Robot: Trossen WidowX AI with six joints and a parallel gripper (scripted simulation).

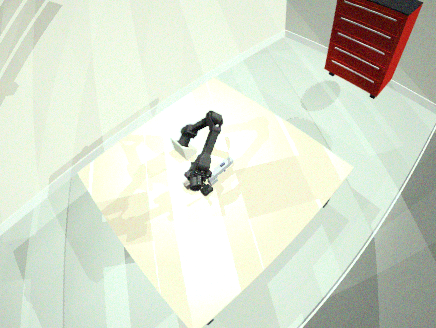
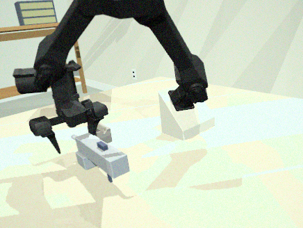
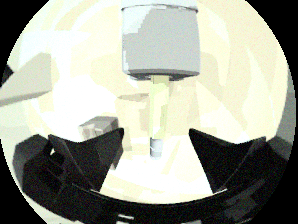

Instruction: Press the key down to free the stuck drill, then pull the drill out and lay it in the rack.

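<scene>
My gripper tip is 5 cm to the right of the drill, 3 cm below it and 1 cm past it. The rest, counted from my gripper tip: blue key 18 cm to the left, 4 cm above, 1 cm behind; grey block 15 cm to the left, 3 cm above, 1 cm behind; grey rack 8 cm behind, 3 cm to the right, 1 cm above.
</scene>
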